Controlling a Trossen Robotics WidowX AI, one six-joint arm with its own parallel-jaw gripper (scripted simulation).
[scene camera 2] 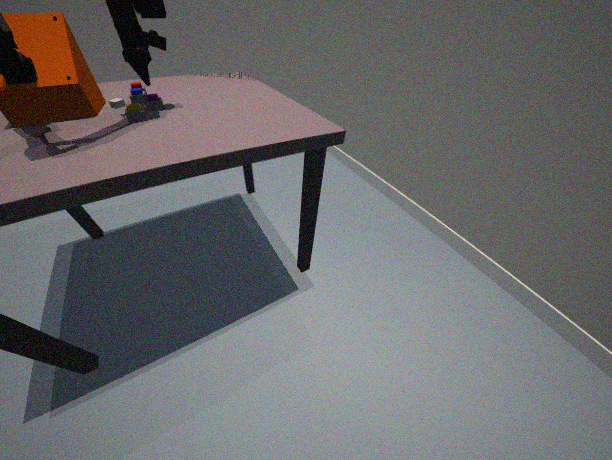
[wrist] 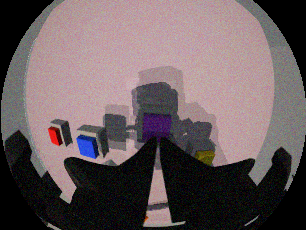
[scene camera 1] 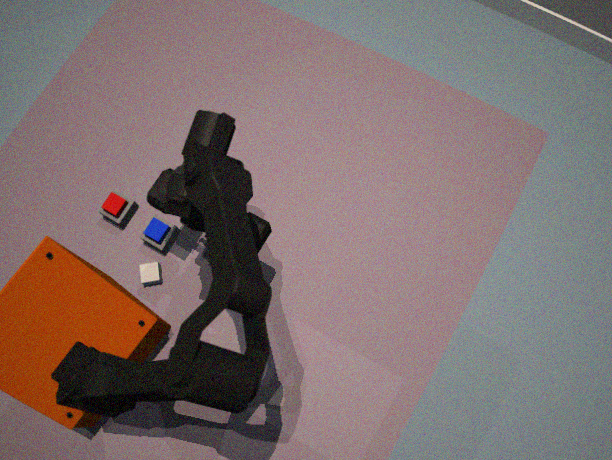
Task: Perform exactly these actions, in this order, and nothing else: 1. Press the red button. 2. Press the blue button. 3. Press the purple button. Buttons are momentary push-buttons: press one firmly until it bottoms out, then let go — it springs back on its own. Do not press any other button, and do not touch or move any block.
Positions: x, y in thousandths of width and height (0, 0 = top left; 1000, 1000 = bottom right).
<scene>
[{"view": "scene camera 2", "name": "my gripper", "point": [243, 186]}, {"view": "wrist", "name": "my gripper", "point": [515, 615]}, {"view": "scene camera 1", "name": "my gripper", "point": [357, 501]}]
</scene>
